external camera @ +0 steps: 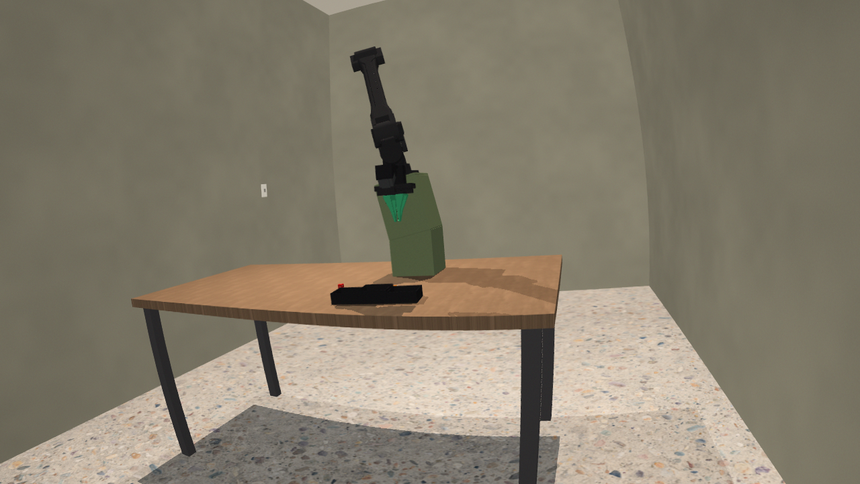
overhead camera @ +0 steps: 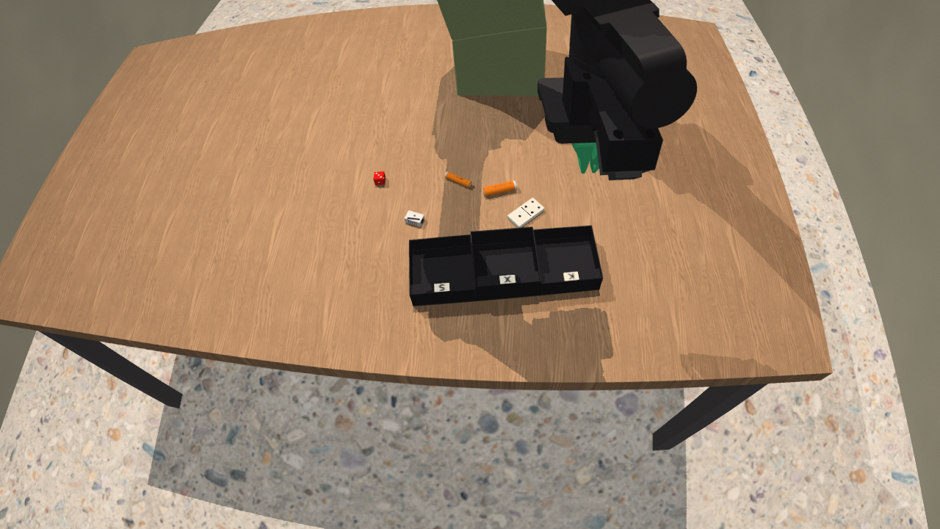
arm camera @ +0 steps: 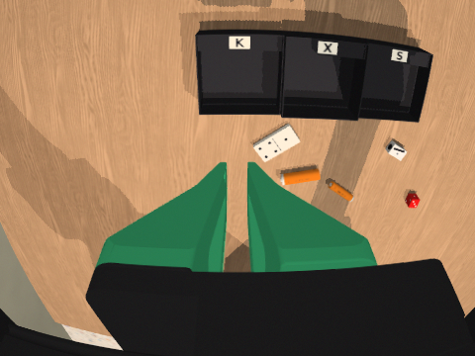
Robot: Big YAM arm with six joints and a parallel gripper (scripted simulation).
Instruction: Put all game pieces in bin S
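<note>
My hand is 300 mm to the left of the red die, 220 mm above it and 130 mm past it. The rest, counted from my hand: black bin marked S 210 mm below, 90 mm to the right, 10 mm ahead; white domino 220 mm below, 90 mm behind, 60 mm to the right; orange cylinder 220 mm below, 170 mm to the right, 140 mm behind.
</note>
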